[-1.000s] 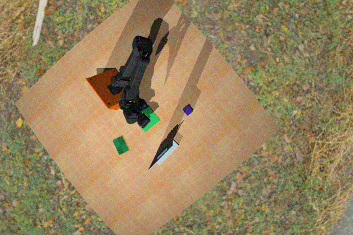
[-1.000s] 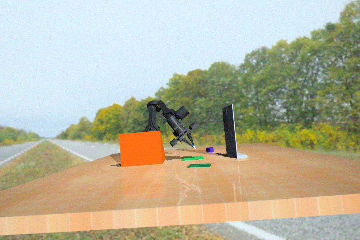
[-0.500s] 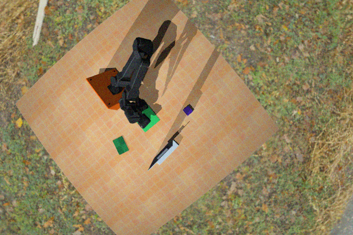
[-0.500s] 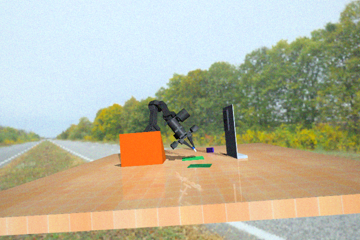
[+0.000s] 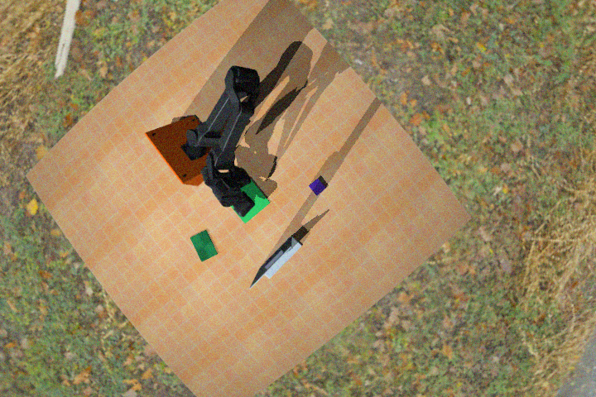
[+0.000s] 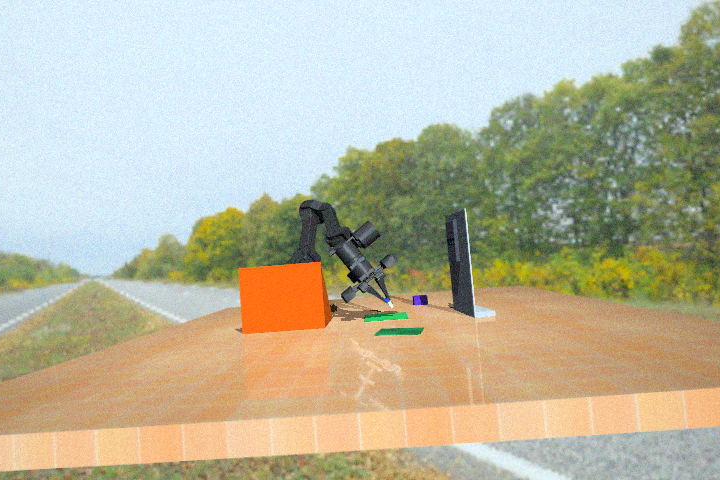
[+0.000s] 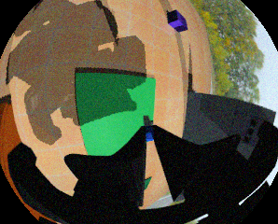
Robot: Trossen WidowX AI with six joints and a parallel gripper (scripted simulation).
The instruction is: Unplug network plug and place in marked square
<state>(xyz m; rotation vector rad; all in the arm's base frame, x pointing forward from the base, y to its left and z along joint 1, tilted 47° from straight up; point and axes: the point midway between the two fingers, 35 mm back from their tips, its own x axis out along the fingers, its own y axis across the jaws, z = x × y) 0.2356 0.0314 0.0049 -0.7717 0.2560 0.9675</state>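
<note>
Right now my gripper tip is 1 cm past the bright green marked square and 4 cm above it. Also, from my gripper tip: upright panel (21 cm ahead, 2 cm to the right, 8 cm above); purple cube (11 cm ahead, 23 cm to the left, 3 cm below); network plug (right at my gripper tip).
</note>
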